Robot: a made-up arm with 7 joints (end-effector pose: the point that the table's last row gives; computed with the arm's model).
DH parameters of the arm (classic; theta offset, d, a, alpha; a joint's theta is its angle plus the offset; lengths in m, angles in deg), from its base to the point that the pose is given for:
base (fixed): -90 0.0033 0.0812 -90
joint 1: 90 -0.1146 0.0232 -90
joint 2: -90 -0.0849 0.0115 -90
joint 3: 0 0.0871 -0.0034 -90
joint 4: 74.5 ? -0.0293 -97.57
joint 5: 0 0.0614 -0.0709 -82.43
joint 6: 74.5 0.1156 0.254 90
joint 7: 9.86 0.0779 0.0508 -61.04
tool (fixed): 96.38 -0.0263 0 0
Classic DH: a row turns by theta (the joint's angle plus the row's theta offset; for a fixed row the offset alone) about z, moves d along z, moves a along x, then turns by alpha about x.
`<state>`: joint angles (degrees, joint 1 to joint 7).
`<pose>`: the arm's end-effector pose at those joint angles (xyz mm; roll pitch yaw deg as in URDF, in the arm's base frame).
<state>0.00 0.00 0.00 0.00 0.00 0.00 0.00</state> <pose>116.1 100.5 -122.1 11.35 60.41 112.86</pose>
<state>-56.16 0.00 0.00 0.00 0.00 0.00 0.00</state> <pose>116.1 -84.2 -217.5 151.78 59.56 -112.26</pose>
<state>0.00 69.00 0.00 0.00 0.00 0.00 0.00</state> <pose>-127.4 100.5 -271.9 71.57 7.61 152.67</pose>
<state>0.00 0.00 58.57 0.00 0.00 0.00 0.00</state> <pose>238.7 -214.1 -122.1 11.35 60.41 54.29</pose>
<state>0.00 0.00 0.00 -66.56 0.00 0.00 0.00</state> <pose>-31.8 100.5 -317.2 70.43 9.78 152.50</pose>
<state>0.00 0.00 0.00 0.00 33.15 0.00 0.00</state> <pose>95.0 118.5 -206.9 93.26 72.05 -160.92</pose>
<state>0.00 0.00 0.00 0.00 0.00 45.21 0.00</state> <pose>71.3 100.5 -360.0 59.41 28.45 148.83</pose>
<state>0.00 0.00 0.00 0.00 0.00 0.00 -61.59</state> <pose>75.5 60.4 -122.1 11.35 60.41 51.27</pose>
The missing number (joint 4, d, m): -0.1569
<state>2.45 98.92 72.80 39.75 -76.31 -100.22 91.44</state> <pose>-179.3 154.5 -5.4 154.55 14.48 -71.50</pose>
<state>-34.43 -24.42 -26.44 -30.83 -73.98 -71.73 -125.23</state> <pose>-191.0 -115.1 48.7 45.20 -0.18 -12.36</pose>
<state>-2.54 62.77 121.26 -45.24 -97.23 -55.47 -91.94</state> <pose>-121.0 -132.9 -35.9 40.69 -15.91 -154.40</pose>
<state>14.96 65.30 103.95 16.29 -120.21 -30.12 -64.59</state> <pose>-245.0 -180.7 -76.5 18.04 -13.73 -61.31</pose>
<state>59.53 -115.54 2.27 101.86 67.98 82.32 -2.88</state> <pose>-201.3 -391.3 -55.6 34.34 -24.48 -39.34</pose>
